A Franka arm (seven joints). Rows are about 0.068 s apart.
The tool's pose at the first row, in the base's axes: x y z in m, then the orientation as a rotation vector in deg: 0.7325, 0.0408, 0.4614, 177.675, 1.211, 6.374
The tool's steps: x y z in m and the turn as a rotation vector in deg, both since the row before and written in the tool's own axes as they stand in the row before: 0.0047, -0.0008, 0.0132, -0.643, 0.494, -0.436; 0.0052, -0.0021, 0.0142, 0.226, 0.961, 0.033; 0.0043, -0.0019, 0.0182, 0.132, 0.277, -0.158; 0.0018, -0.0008, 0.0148, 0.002, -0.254, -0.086; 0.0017, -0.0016, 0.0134, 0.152, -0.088, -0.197; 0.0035, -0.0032, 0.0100, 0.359, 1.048, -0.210; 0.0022, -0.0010, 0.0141, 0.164, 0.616, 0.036; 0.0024, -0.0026, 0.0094, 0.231, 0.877, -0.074; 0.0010, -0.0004, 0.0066, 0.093, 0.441, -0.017; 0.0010, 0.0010, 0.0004, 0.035, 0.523, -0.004; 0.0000, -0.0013, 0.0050, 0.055, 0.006, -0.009; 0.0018, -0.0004, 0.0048, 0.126, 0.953, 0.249; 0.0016, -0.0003, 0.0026, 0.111, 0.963, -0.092; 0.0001, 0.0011, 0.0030, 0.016, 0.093, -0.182
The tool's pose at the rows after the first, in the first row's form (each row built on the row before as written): 0.7381, 0.0412, 0.4485, 176.986, 1.859, 7.108; 0.7444, 0.0427, 0.4347, 177.157, 1.861, 8.601; 0.7504, 0.0439, 0.4169, 177.260, 2.126, 9.028; 0.7537, 0.0441, 0.4023, 177.273, 2.251, 8.632; 0.7567, 0.0452, 0.3891, 177.417, 2.566, 8.493; 0.7611, 0.0481, 0.3794, 177.690, 2.957, 10.120; 0.7649, 0.0487, 0.3656, 177.809, 2.935, 11.082; 0.7684, 0.0511, 0.3565, 177.957, 3.098, 12.451; 0.7703, 0.0514, 0.3501, 178.006, 3.146, 13.140; 0.7714, 0.0504, 0.3499, 177.988, 3.167, 13.955; 0.7721, 0.0516, 0.3449, 178.041, 3.189, 13.967; 0.7746, 0.0520, 0.3404, 178.086, 2.838, 15.462; 0.7766, 0.0523, 0.3381, 178.065, 3.014, 16.965; 0.7773, 0.0512, 0.3352, 178.047, 3.301, 17.106
